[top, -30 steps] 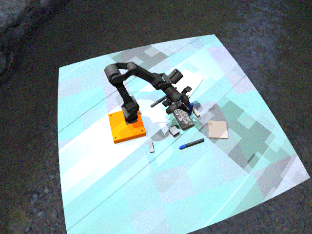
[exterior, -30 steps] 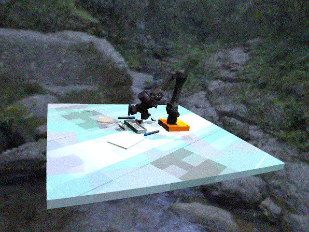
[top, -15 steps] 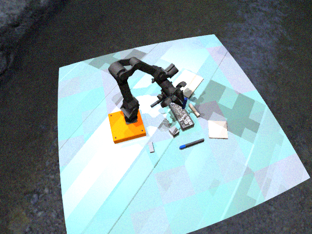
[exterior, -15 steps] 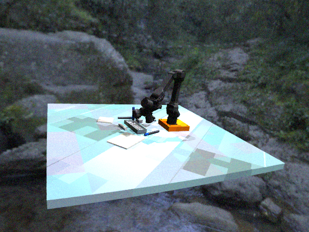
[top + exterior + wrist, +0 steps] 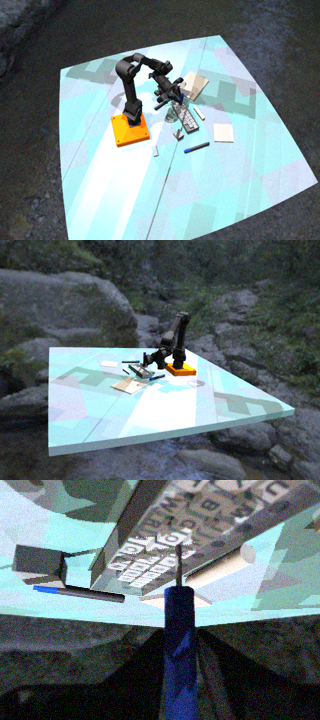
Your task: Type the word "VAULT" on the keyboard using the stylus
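The white cylinder is 10 cm ahead of my gripper tip, 8 cm below it and 5 cm to the right of it. From my gripper tip the other things lie so: tan sheet 17 cm to the left, 13 cm ahead, 9 cm below; grey cube 15 cm to the right, 8 cm below, 6 cm behind; stylus 1 cm below.
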